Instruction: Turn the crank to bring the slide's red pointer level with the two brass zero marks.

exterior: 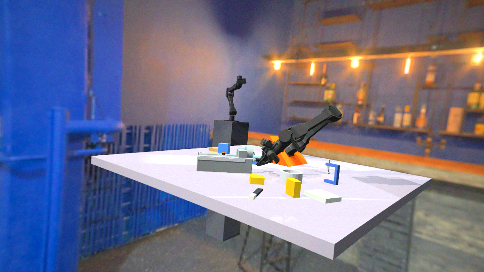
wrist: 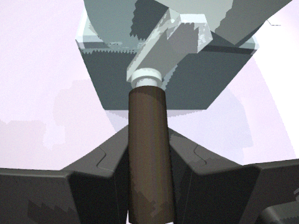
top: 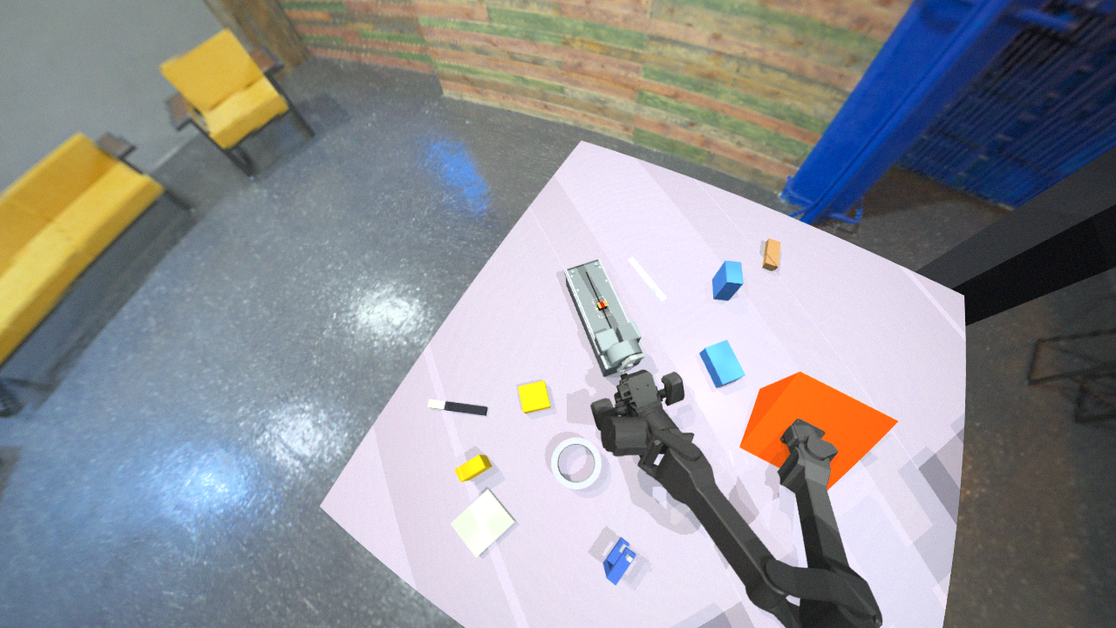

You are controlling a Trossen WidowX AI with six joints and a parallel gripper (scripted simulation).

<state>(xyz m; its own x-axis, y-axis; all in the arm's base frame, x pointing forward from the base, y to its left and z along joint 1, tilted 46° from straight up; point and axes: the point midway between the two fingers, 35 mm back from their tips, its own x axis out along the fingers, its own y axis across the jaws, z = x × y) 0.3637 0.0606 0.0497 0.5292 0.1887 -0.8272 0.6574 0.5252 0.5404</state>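
Right now the brown crank handle is 1 cm behind my gripper tip, 1 cm to the left of it and 3 cm above it. From my gripper tip the other things lie so: metal strip (6 cm ahead, 28 cm to the right, 3 cm below); then blue clamp (15 cm behind, 32 cm to the left, 2 cm above); then red pointer (12 cm ahead, 12 cm to the right, 5 cm above).
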